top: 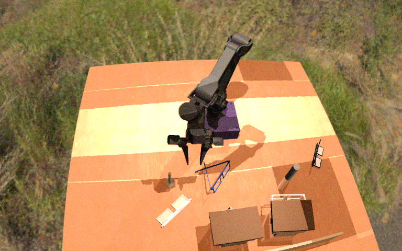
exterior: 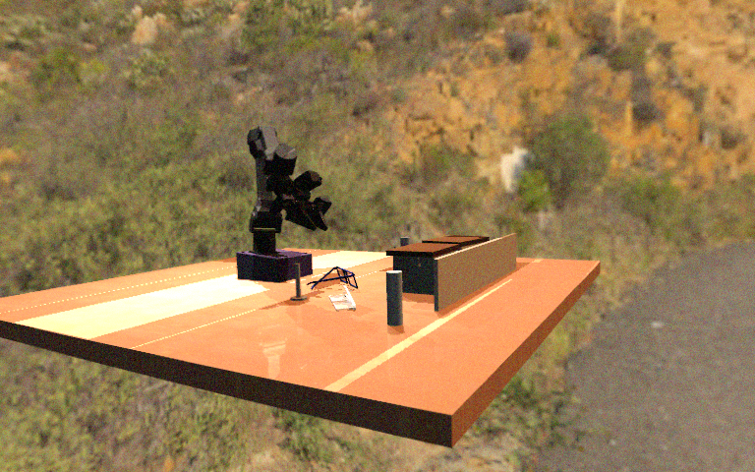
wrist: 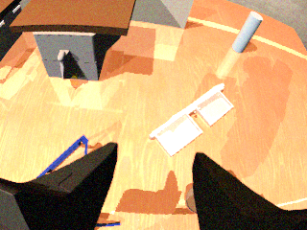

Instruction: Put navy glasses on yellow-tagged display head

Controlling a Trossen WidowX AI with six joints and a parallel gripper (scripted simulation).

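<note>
My gripper tip is now 13 cm above the display post and 9 cm to the left of it. Round my gripper tip: wall panel 31 cm ahead, 27 cm to the left, 10 cm below.
</note>
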